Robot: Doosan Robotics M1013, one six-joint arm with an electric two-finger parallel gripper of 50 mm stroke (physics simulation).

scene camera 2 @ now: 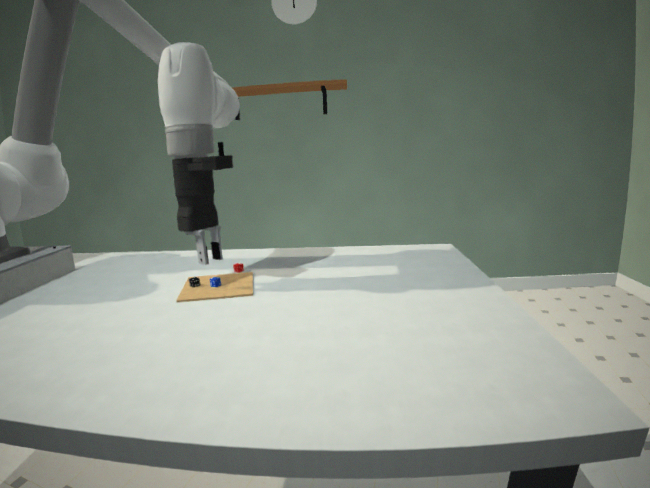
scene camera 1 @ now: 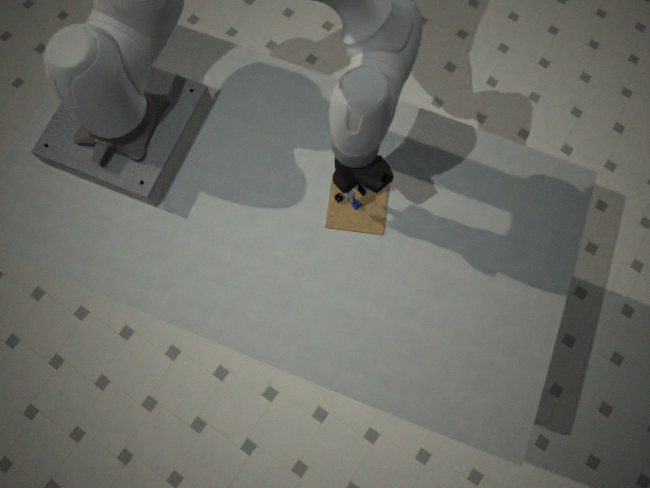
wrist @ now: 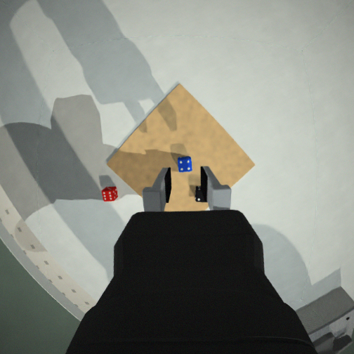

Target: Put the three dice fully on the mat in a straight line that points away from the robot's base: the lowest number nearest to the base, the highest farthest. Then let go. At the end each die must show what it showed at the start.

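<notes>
The blue die sits on the tan mat; its upper face reads four. The black die is on the mat, on the base side of the blue die, with a gap between them. In the wrist view a finger partly covers it and its number cannot be read. The red die lies on the table off the mat; a face reading six shows in the wrist view. My gripper is open and empty, above the mat and dice.
The robot's base block stands on the pale table. The arm's shadows fall across the table and part of the mat. The red die is hidden under the arm in scene camera 1.
</notes>
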